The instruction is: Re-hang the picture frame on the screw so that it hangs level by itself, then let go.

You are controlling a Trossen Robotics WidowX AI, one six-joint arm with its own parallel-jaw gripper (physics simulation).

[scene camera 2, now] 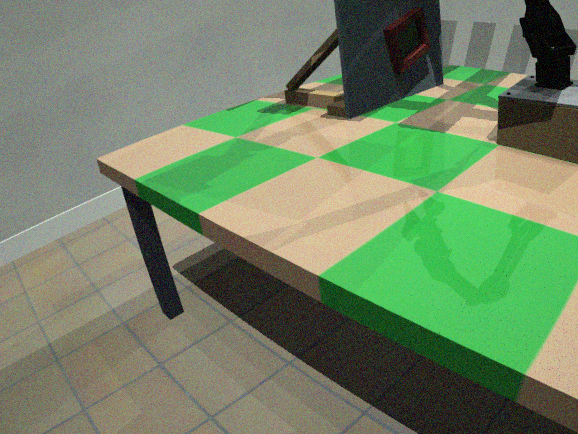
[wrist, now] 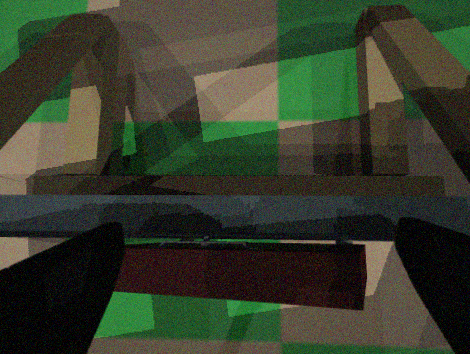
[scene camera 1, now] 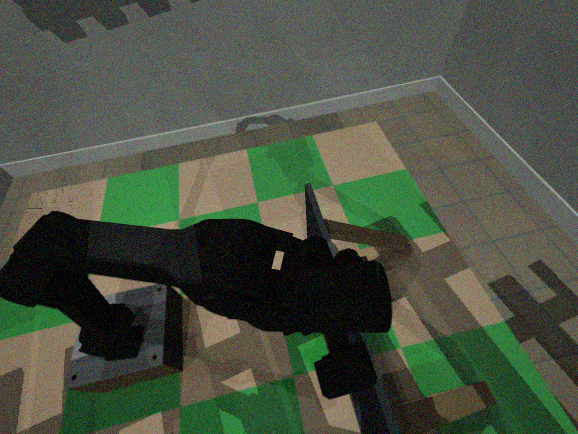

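Pixels of known places: gripper, fingertip midpoint: (wrist: pixel 259 233); arm's base, origin of the base link: (scene camera 2: pixel 553 84) (scene camera 1: pixel 125 342).
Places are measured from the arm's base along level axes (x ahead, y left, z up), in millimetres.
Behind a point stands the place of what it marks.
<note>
The red picture frame (scene camera 2: pixel 414 59) {x 425, y -40, z -2 mm} is against the front of the upright grey-blue panel (scene camera 1: pixel 312 210) (scene camera 2: pixel 370 60) (wrist: pixel 300 206) and looks tilted in scene camera 2. In the wrist view, the top of the red frame (wrist: pixel 240 275) {x 433, y -38, z 122 mm} runs across between the fingers, close in front of the panel. A small pale metallic piece (wrist: pixel 205 239) {x 447, y -15, z 110 mm} shows at the frame's back edge; I cannot tell how it meets the screw. My gripper (wrist: pixel 259 233) {x 454, y -44, z 199 mm} is open and empty, its fingers wide apart, the left one overlapping the frame's left end in this view. In scene camera 1 the black arm hides the frame.
Brown wooden braces (scene camera 1: pixel 365 232) {x 553, y 179, z 43 mm} (scene camera 2: pixel 314 61) {x 561, y 196, z 15 mm} (wrist: pixel 387 100) {x 629, y -168, z -75 mm} stand behind the panel on the green and tan checkered table (scene camera 1: pixel 215 185) {x 130, y 523, z -113 mm} (scene camera 2: pixel 295 187) {x 200, y 532, z -113 mm}. The arm's base sits on a grey-topped block (scene camera 1: pixel 155 320) {x 54, y 42, z -6 mm} (scene camera 2: pixel 537 125) {x -22, y 123, z -57 mm}. A room wall stands beyond the table.
</note>
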